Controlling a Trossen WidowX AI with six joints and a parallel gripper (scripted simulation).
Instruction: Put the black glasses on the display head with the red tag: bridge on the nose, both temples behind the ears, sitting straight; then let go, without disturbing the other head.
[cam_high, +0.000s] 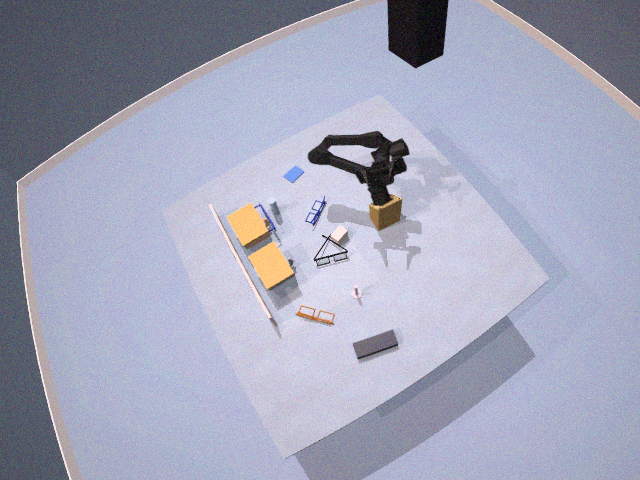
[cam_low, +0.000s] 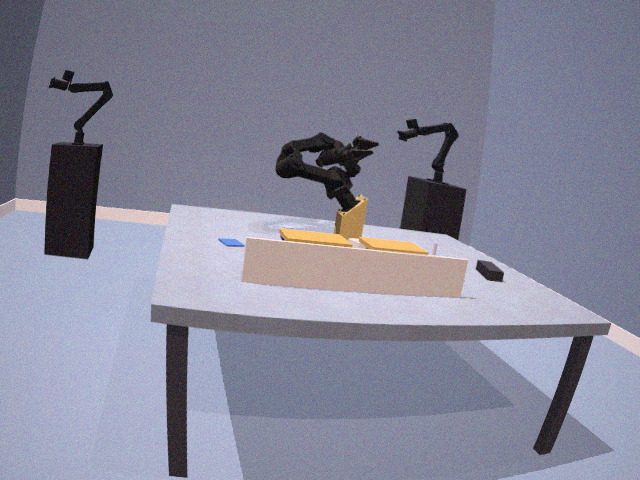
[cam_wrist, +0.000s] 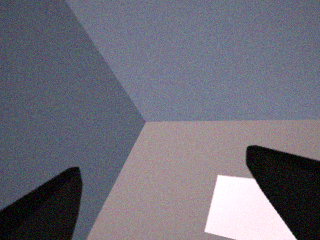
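My gripper tip is 330 mm above the white cube, 150 mm short of it and 70 mm to the left of it. Round my gripper tip: blue card 480 mm to the right, 350 mm below, 120 mm ahead; then black box 380 mm to the left, 340 mm below, 310 mm ahead; then display head 410 mm ahead, 320 mm to the right, 300 mm below.
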